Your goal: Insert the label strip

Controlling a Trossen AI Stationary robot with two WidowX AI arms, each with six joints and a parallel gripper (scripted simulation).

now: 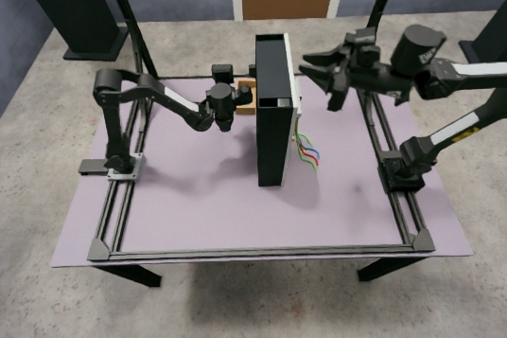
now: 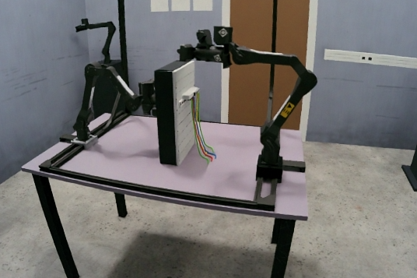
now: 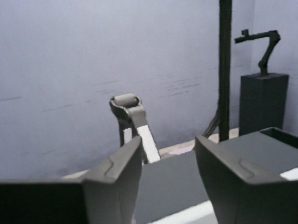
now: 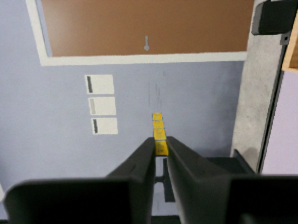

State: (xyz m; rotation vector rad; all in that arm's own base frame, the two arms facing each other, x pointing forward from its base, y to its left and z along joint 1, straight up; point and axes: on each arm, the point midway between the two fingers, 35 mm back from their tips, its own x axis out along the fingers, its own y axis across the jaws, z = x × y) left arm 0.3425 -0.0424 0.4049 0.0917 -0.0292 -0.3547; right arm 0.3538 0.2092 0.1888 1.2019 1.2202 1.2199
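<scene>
Now: the yellow label strip 27 cm behind my left hand, 25 cm below it and 24 cm to the right of it. Round my left hand: white jack panel: 27 cm below, 8 cm behind, 4 cm to the right.
Right now the yellow label strip is 50 mm behind my right hand. Round my right hand: white jack panel: 190 mm to the left, 140 mm ahead, 20 mm below.
</scene>
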